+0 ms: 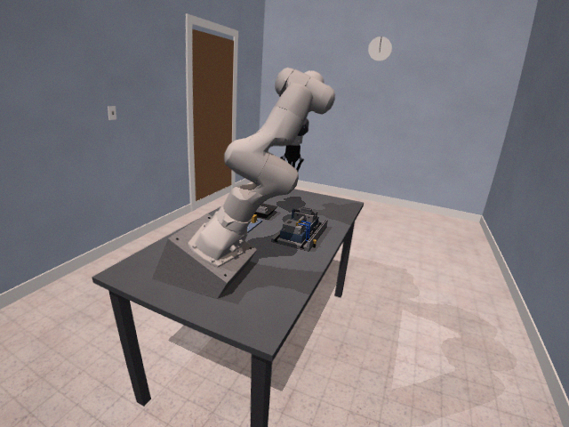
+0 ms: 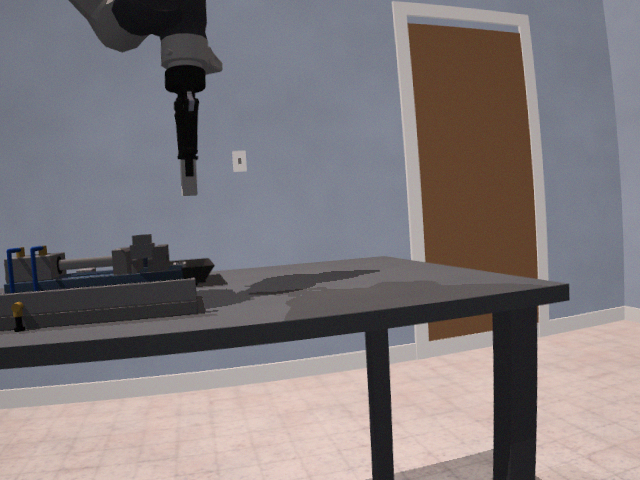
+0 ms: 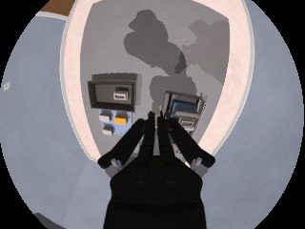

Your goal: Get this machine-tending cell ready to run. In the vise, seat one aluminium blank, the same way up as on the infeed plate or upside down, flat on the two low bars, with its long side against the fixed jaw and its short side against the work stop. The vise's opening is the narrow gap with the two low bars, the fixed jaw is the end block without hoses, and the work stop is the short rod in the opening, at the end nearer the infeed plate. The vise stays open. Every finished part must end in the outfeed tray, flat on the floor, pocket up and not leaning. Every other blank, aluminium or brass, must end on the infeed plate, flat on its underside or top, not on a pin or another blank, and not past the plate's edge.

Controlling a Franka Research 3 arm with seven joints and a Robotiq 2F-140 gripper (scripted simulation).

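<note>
The work stop lies 9 cm behind my hand, 8 cm to the right of it and 12 cm below it. Also, from my hand: vise guard rail 17 cm behind, 21 cm to the right, 18 cm below; then vise 16 cm behind, 12 cm to the right, 17 cm below; then brass blank 14 cm behind, 16 cm to the left, 19 cm below.
</note>
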